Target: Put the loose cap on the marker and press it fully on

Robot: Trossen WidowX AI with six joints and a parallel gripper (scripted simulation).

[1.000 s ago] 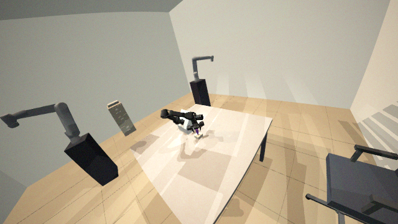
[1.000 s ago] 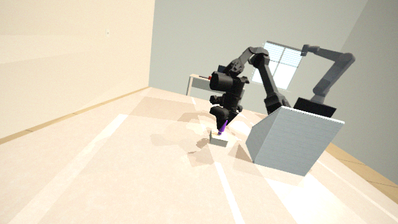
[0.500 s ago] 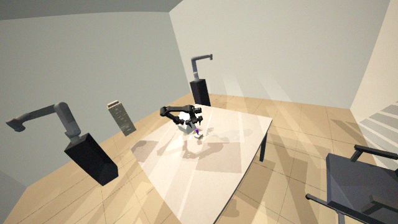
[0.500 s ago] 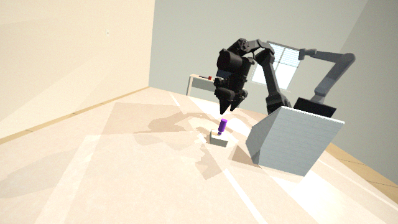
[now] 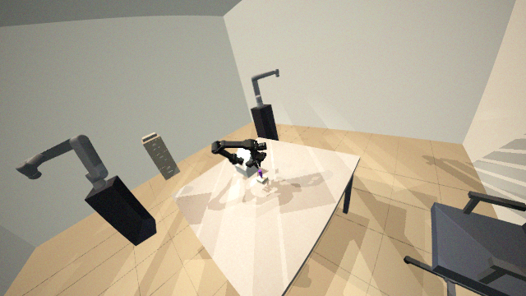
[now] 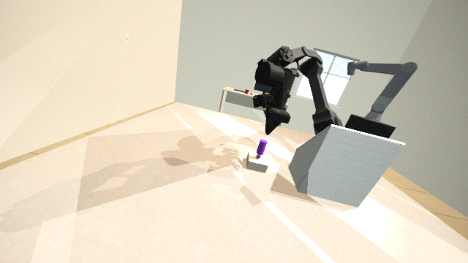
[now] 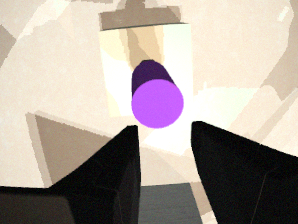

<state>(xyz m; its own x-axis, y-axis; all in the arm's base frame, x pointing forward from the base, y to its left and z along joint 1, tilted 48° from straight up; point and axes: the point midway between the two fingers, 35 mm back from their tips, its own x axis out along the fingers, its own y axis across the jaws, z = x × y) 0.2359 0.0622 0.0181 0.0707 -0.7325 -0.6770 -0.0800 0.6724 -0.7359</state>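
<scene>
My gripper tip is now 60 mm above the purple cap. Round my gripper tip: white holder block (120 mm below).
</scene>
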